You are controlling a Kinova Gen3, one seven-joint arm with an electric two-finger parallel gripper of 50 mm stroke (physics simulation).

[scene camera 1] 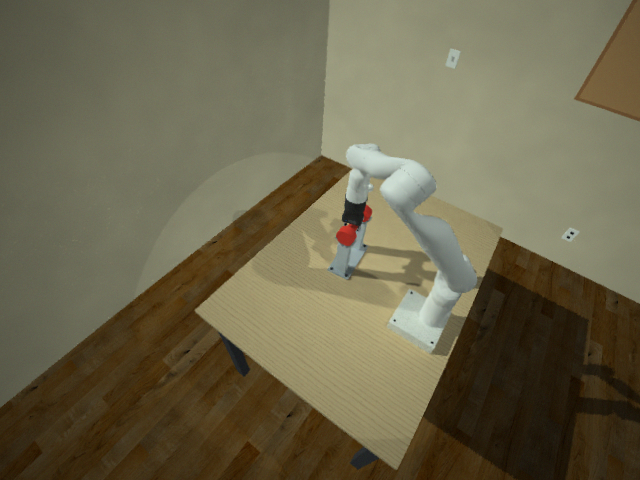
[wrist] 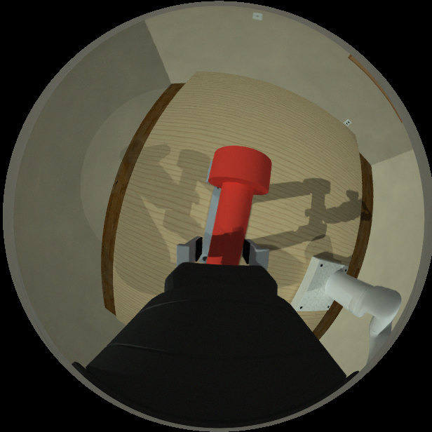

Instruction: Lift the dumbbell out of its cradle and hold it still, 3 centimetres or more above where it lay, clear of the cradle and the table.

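Frame: origin at the arm's base, x up, y left, z back, level; metres.
Where they show: gripper, fingertip midpoint: [scene camera 1: 351,227]; arm's base, link origin: [scene camera 1: 431,316].
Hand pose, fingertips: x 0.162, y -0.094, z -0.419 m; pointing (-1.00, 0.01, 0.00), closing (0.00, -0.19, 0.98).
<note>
Each offset is from my fingertips to the centre of the thing. "spot": to the spot under its first point. Level surfaces: height alone.
The red dumbbell @(dy -0.015, dx +0.012, dz +0.003 m) [scene camera 1: 346,235] [wrist: 240,167] lies across the top of its grey cradle @(spot: dy +0.075, dx -0.135, dz +0.004 m) [scene camera 1: 340,261] [wrist: 212,216], which stands on the table. In the wrist view one round end and the handle show; the other end is hidden behind the gripper body. My gripper [scene camera 1: 353,225] [wrist: 222,246] is open at the dumbbell's handle. In the wrist view one fingertip is on each side of the handle, with a gap on both sides. In scene camera 1 the fingertips are largely hidden around the handle, between the two red ends.
The wooden table @(dx -0.210 m) [scene camera 1: 320,330] [wrist: 280,115] carries the cradle and the arm's white base plate [scene camera 1: 413,328] [wrist: 311,295], which is to the right of the cradle. The arm arches above the table. The cradle's two uprights stand near the gripper. Walls are behind and to the left.
</note>
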